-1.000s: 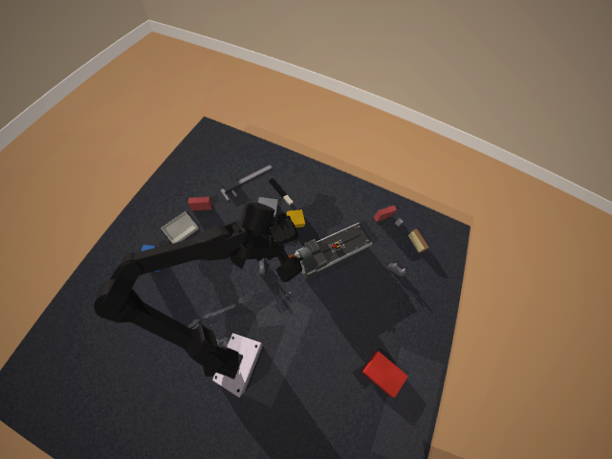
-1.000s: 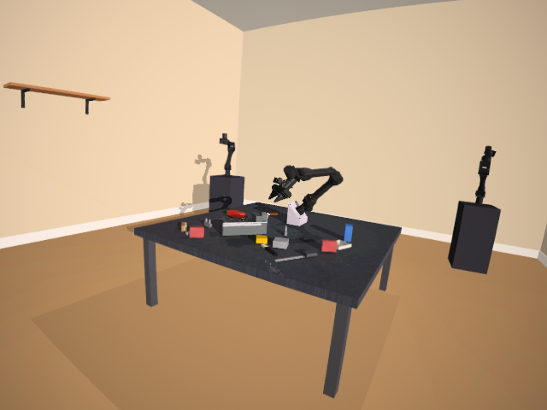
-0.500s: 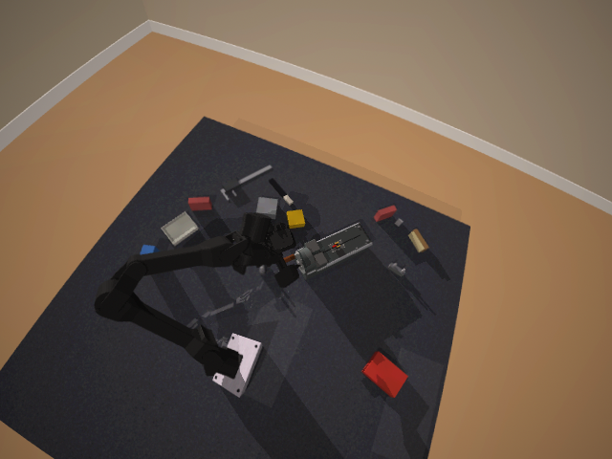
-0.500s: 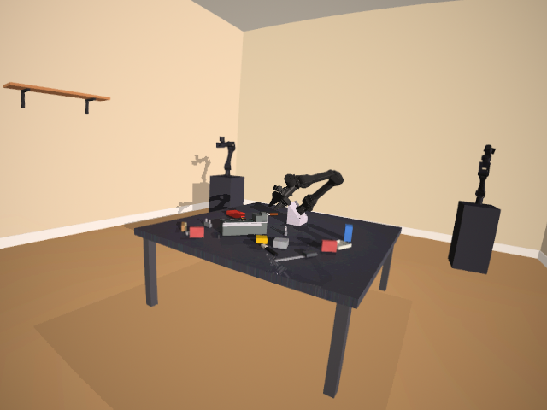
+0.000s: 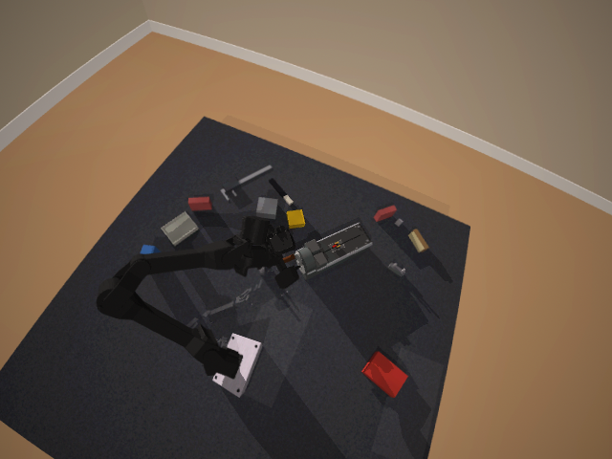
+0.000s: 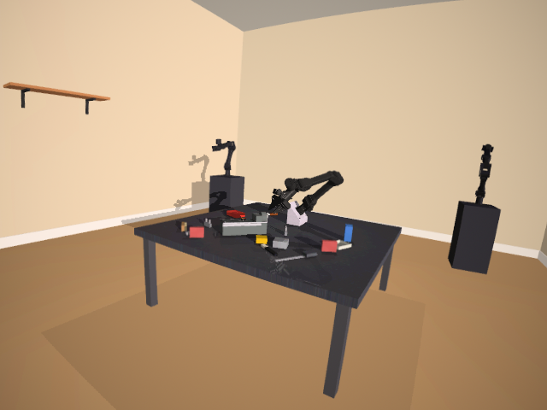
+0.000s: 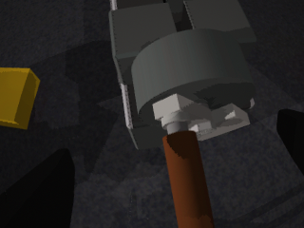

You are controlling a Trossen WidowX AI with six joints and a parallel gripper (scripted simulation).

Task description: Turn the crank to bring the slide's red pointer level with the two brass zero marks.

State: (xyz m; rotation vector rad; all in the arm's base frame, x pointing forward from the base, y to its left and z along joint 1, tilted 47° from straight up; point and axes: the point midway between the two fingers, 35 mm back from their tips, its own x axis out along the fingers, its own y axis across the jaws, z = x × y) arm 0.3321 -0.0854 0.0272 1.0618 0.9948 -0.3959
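The brown crank handle is 1 cm behind my gripper tip, 1 cm to the left of it and 2 cm below it. Also, from my gripper tip: grey block 19 cm ahead, 16 cm to the left, 11 cm below; then yellow block 18 cm ahead, 4 cm to the left, 12 cm below; then red pointer 9 cm ahead, 12 cm to the right, 5 cm below.
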